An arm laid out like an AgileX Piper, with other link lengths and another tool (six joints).
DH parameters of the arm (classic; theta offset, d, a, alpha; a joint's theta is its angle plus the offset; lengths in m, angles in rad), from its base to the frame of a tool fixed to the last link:
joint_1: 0 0.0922 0 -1.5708
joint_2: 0.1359 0 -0.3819 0
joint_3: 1.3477 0 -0.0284 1.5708
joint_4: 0 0.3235 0 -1.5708
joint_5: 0 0 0 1.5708
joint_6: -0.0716 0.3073 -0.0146 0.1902
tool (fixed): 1.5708 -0.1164 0 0
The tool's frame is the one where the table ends.
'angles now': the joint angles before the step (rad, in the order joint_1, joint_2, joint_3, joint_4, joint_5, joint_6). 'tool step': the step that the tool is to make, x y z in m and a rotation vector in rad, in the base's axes. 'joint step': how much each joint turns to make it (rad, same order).
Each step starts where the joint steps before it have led.
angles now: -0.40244 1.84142 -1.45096 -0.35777 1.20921 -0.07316
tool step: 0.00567 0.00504 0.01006 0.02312 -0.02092 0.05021
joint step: 0.00000 -0.00709 -0.02371 0.03674 0.00061 -0.06430
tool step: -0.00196 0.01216 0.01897 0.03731 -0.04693 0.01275
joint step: 0.00000 -0.04121 -0.00166 0.05854 0.00637 -0.03041
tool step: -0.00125 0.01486 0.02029 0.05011 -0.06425 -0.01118
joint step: 0.00001 -0.04453 0.00001 0.07379 0.00404 -0.00506
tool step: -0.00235 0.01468 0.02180 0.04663 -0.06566 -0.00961
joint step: 0.00000 -0.04646 0.00002 0.07007 0.00398 -0.00235
